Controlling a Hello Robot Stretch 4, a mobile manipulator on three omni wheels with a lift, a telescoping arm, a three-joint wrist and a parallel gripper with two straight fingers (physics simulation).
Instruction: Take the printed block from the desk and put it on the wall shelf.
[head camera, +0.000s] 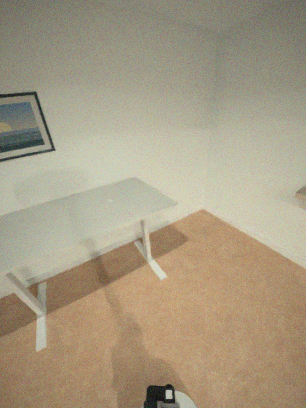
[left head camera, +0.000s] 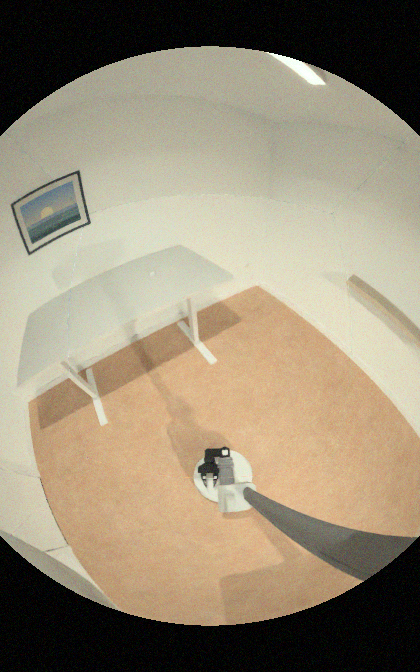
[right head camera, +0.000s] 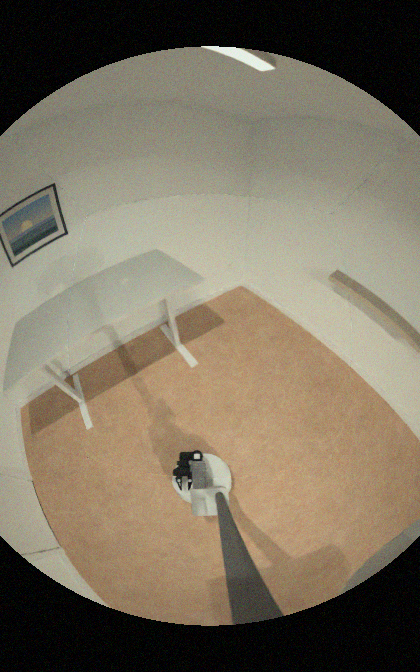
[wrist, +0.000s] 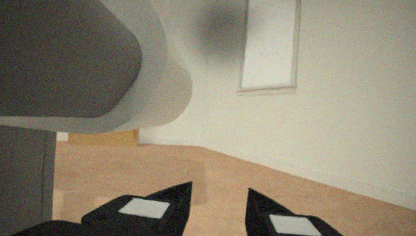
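Note:
A small whitish block (head camera: 110, 200) (left head camera: 153, 273) (right head camera: 124, 281) lies on the pale desk (head camera: 50, 222) (left head camera: 75, 320) (right head camera: 55, 320), toward its right end; its print is too small to make out. The wall shelf (head camera: 302, 193) (left head camera: 382, 301) (right head camera: 375, 301) is a long wooden board on the right wall. My gripper (left head camera: 209, 482) (right head camera: 184, 483) (wrist: 218, 201) is above the robot's base, well away from desk and shelf. In the wrist view its two black fingers stand apart with floor showing between them, so it is open and empty.
A framed sunset picture (head camera: 22, 125) (left head camera: 50, 212) (right head camera: 31, 225) hangs above the desk. The desk's white legs (head camera: 146, 240) (left head camera: 193, 320) (right head camera: 171, 322) stand on floor feet. A window (wrist: 269, 45) and an orange-brown object (wrist: 103, 138) by the far wall show in the wrist view.

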